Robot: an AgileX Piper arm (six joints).
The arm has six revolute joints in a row. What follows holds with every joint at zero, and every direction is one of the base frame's.
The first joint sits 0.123 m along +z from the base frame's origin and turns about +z.
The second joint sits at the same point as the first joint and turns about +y.
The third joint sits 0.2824 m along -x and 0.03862 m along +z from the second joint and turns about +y.
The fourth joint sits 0.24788 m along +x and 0.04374 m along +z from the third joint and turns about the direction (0.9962, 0, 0.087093).
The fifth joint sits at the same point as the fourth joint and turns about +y.
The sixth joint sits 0.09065 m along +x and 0.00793 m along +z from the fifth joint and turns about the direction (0.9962, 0, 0.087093).
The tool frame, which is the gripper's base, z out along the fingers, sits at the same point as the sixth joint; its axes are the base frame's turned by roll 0, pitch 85.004 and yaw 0 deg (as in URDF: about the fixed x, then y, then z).
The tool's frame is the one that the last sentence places.
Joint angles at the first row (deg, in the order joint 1, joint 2, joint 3, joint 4, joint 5, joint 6):
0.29 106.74 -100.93 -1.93 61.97 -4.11
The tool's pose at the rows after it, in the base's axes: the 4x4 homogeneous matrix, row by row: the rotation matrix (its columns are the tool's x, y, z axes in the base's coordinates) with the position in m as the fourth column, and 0 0 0 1 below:
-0.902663, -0.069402, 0.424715, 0.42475; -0.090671, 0.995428, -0.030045, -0.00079; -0.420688, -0.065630, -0.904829, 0.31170; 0, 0, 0, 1
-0.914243, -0.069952, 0.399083, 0.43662; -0.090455, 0.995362, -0.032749, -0.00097; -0.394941, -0.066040, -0.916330, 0.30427; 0, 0, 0, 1
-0.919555, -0.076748, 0.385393, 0.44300; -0.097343, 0.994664, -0.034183, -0.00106; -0.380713, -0.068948, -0.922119, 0.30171; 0, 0, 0, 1
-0.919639, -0.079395, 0.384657, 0.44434; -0.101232, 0.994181, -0.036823, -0.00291; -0.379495, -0.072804, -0.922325, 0.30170; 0, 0, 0, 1
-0.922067, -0.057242, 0.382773, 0.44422; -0.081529, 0.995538, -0.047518, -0.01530; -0.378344, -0.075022, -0.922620, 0.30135; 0, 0, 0, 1
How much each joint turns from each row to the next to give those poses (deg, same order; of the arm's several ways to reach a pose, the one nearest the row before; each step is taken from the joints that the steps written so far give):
0.00 3.79 -4.17 -0.11 2.48 0.05
0.00 3.33 -3.77 -0.13 2.05 0.00
0.00 1.89 -2.58 -0.06 1.54 -0.43
-0.23 0.36 -0.60 -0.07 0.27 -0.42
-1.60 0.05 0.01 0.00 0.00 -0.34

